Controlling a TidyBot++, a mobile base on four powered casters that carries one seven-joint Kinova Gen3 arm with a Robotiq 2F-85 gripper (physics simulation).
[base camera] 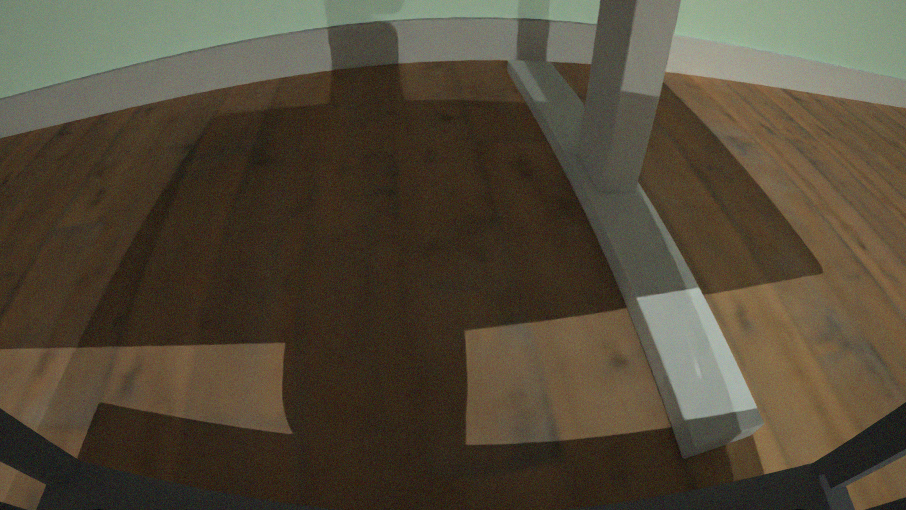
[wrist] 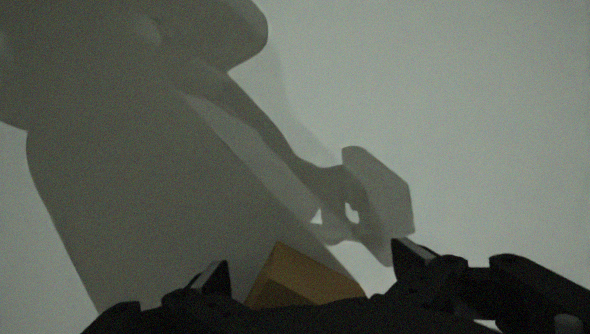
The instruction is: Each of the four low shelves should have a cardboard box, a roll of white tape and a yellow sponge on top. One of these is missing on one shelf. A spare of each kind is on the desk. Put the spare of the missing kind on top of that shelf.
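Places are measured from the arm's base along level axes (x up, y left, z back), in millimetres.
Pixels of known places: gripper, fingertip midpoint: (wrist: 311, 267).
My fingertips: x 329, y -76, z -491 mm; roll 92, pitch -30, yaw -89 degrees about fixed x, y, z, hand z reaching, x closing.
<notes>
Behind a point stands the place of what it marks.
In the wrist view a brown cardboard box (wrist: 315, 280) @(y -78, x 359, z -494 mm) shows at the bottom edge, between the two fingers. One of its corners points up the view, and its lower part is hidden behind the dark gripper body. It is over or on the pale desk top (wrist: 490, 100) @(y -210, x 323, z -501 mm); whether it lies flat or is tilted I cannot tell. My gripper (wrist: 311, 267) @(y -76, x 329, z -491 mm) is open, with one fingertip on each side of the box and a gap to each. The tape, the sponge and the low shelves do not show in either view.
In the base camera view a grey desk leg (base camera: 608, 126) @(y -167, x -288, z -525 mm) stands on a long foot (base camera: 659, 259) right of centre, in front of the robot. A green wall (base camera: 158, 31) @(y 556, x -253, z -887 mm) with a pale skirting board (base camera: 456, 41) @(y -13, x -355, z -944 mm) is behind it. Arm shadows fall across the desk top.
</notes>
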